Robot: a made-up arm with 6 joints. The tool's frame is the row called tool.
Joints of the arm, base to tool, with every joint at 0 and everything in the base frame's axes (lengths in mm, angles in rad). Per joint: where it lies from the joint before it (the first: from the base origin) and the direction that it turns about. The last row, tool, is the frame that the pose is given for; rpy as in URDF.
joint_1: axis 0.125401 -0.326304 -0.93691 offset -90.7 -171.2 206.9
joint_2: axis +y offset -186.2 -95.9 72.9
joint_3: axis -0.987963 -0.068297 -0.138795 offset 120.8 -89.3 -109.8
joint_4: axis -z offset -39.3 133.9 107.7
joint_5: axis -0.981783 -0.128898 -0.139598 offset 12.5 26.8 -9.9
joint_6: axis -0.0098 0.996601 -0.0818 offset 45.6 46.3 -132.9
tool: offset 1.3 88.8 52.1 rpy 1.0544 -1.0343 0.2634
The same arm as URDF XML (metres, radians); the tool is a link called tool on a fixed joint. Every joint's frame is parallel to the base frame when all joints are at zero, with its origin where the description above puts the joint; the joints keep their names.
<robot name="arm">
  <joint name="tool_joint" type="fixed">
    <parent link="link6"/>
    <child link="tool"/>
    <origin xyz="0.0013 0.0888 0.0521" rpy="1.0544 -1.0343 0.2634"/>
  </joint>
  <joint name="joint_6" type="continuous">
    <parent link="link5"/>
    <child link="link6"/>
    <origin xyz="0.0456 0.0463 -0.1329"/>
    <axis xyz="-0.0098 0.996601 -0.0818"/>
  </joint>
  <joint name="joint_5" type="continuous">
    <parent link="link4"/>
    <child link="link5"/>
    <origin xyz="0.0125 0.0268 -0.0099"/>
    <axis xyz="-0.981783 -0.128898 -0.139598"/>
  </joint>
  <joint name="joint_4" type="continuous">
    <parent link="link3"/>
    <child link="link4"/>
    <origin xyz="-0.0393 0.1339 0.1077"/>
    <axis xyz="0 0 -1"/>
  </joint>
  <joint name="joint_3" type="continuous">
    <parent link="link2"/>
    <child link="link3"/>
    <origin xyz="0.1208 -0.0893 -0.1098"/>
    <axis xyz="-0.987963 -0.068297 -0.138795"/>
  </joint>
  <joint name="joint_2" type="continuous">
    <parent link="link1"/>
    <child link="link2"/>
    <origin xyz="-0.1862 -0.0959 0.0729"/>
    <axis xyz="0 1 0"/>
  </joint>
  <joint name="joint_1" type="continuous">
    <parent link="base"/>
    <child link="link1"/>
    <origin xyz="-0.0907 -0.1712 0.2069"/>
    <axis xyz="0.125401 -0.326304 -0.93691"/>
  </joint>
  <link name="base"/>
  <link name="link1"/>
  <link name="link2"/>
  <link name="link3"/>
  <link name="link4"/>
  <link name="link5"/>
  <link name="link6"/>
  <link name="tool"/>
</robot>

